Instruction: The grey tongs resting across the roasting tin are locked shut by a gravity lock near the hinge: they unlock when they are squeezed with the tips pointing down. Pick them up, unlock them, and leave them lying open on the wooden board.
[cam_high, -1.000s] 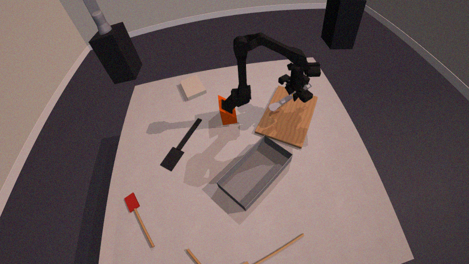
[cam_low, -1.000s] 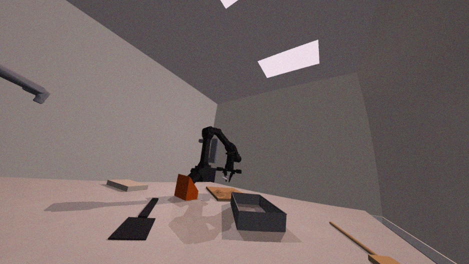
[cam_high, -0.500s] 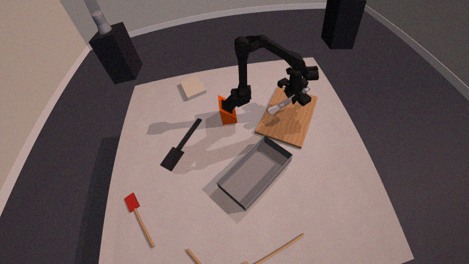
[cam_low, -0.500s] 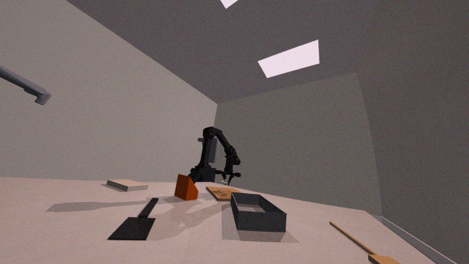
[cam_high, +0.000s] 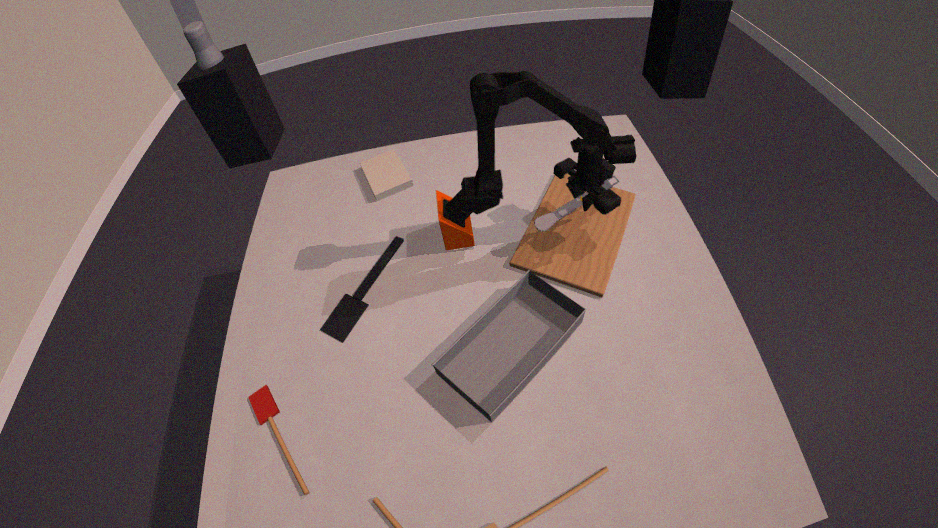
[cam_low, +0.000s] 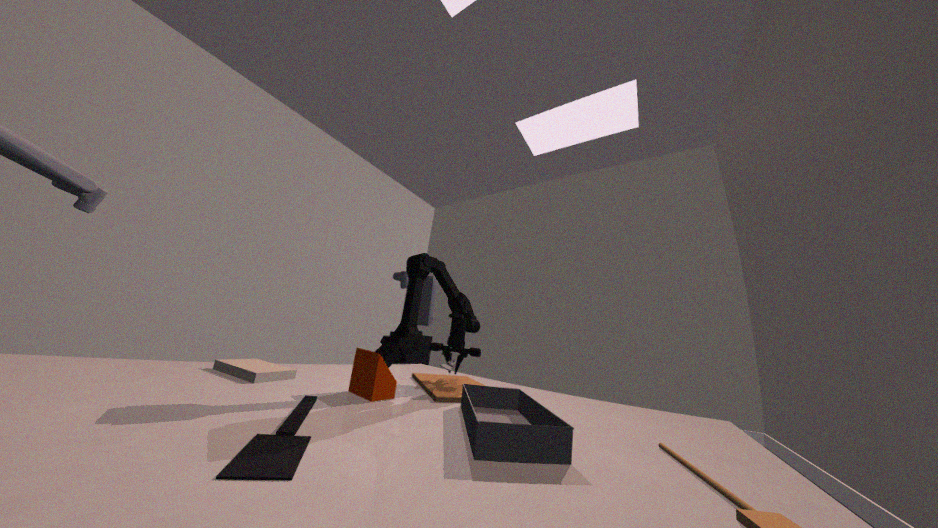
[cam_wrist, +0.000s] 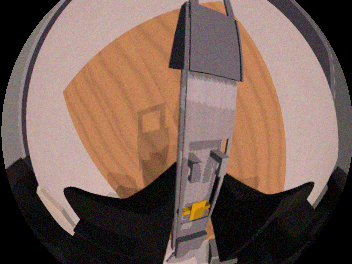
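The yellow lock slider is 4 cm above my gripper tip. Also, from my gripper tip: wooden board: 4 cm below, 3 cm ahead, 2 cm to the right; then black spatula: 58 cm to the right, 16 cm ahead, 4 cm below; then grey roasting tin: 34 cm ahead, 23 cm to the right, 2 cm below.
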